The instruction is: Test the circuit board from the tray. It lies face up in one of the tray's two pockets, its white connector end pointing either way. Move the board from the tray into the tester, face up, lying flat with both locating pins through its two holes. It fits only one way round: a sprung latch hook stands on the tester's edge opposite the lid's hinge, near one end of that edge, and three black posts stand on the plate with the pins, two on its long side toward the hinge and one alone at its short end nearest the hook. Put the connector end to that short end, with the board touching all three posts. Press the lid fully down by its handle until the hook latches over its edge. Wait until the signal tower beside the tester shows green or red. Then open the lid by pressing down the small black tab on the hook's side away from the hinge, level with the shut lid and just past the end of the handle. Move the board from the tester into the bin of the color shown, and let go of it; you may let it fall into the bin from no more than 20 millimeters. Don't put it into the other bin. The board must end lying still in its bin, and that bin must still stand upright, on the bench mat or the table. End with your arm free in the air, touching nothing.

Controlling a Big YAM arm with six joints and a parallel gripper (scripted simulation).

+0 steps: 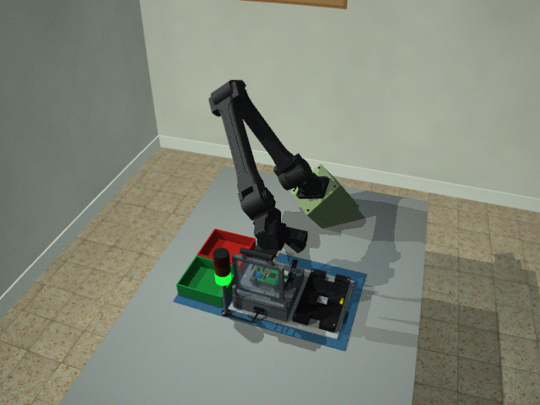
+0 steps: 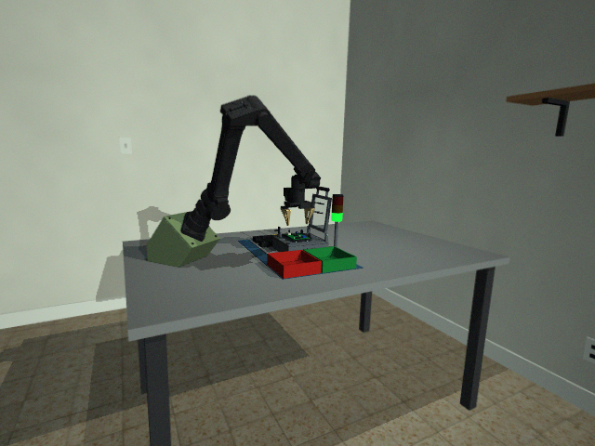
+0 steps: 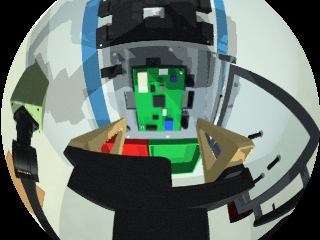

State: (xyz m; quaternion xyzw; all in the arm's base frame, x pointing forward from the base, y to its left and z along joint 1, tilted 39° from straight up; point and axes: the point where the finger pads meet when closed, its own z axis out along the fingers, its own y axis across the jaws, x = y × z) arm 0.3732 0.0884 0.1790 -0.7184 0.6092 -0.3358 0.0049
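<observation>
My hand is 50 mm above the green circuit board. Round my hand: tester plate (10 mm to the left, 60 mm below); latch hook (70 mm behind, 60 mm to the left, 40 mm below); clear lid (110 mm ahead, 60 mm above).
</observation>
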